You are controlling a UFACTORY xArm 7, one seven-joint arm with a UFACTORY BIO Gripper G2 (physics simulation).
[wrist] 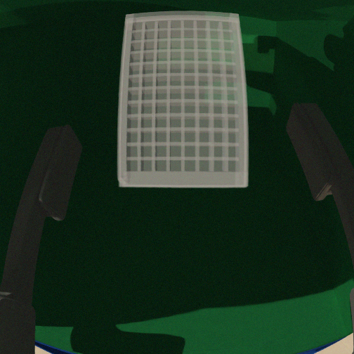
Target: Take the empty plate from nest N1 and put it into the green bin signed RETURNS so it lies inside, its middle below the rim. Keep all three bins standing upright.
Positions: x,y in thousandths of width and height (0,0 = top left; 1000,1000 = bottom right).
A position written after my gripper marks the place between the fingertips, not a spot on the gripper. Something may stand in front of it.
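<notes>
There is a plate (516,346) here in the scene that I can see. I see my gripper (510,340) too.
</notes>
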